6 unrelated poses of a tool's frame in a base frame.
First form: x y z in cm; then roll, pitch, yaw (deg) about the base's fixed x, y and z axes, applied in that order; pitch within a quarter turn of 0, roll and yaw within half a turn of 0.
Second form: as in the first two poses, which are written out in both.
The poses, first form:
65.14 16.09 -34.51 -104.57 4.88 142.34
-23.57 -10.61 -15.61 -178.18 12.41 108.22
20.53 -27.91 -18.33 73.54 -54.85 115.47
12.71 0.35 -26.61 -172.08 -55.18 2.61
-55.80 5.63 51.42 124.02 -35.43 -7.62
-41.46 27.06 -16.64 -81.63 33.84 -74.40
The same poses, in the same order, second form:
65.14 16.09 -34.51 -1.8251 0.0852 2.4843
-23.57 -10.61 -15.61 -3.1098 0.2166 1.8888
20.53 -27.91 -18.33 1.2835 -0.9573 2.0153
12.71 0.35 -26.61 -3.0034 -0.9631 0.0456
-55.80 5.63 51.42 2.1646 -0.6184 -0.1330
-41.46 27.06 -16.64 -1.4247 0.5906 -1.2985

